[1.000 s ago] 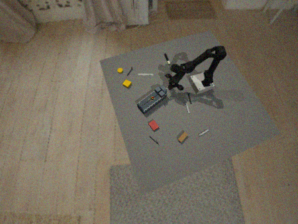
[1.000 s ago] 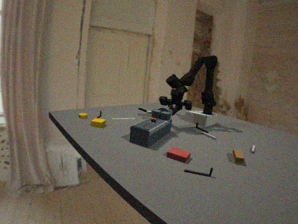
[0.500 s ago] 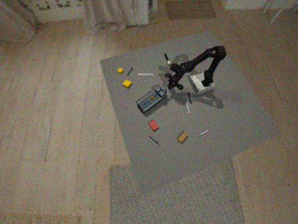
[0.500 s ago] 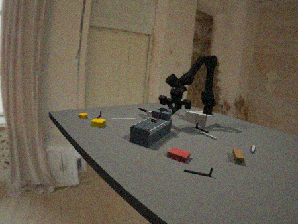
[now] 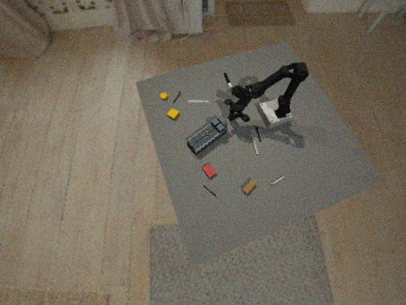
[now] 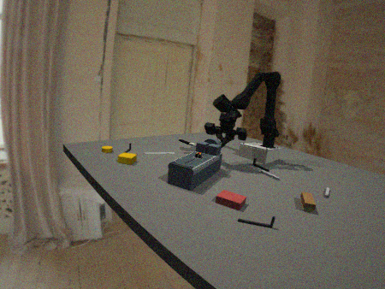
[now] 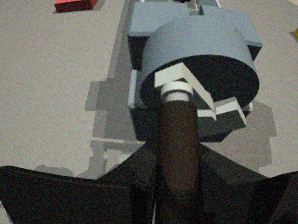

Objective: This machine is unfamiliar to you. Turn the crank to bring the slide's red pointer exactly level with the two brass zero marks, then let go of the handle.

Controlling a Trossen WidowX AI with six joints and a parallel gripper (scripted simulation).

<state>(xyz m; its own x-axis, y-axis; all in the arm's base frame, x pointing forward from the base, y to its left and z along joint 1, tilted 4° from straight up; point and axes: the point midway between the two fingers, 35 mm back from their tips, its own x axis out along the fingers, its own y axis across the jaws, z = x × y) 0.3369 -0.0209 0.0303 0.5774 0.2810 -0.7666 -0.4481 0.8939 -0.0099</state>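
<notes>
My gripper tip is now 30 mm below the dark handle, 10 mm to the left of it and 10 mm past it. From my gripper tip the other things lie so: red pointer (150 mm ahead, 50 mm to the left, 10 mm below); yellow block (340 mm ahead, 180 mm to the right, 70 mm below); red block (270 mm to the left, 190 mm ahead, 80 mm below).
</notes>
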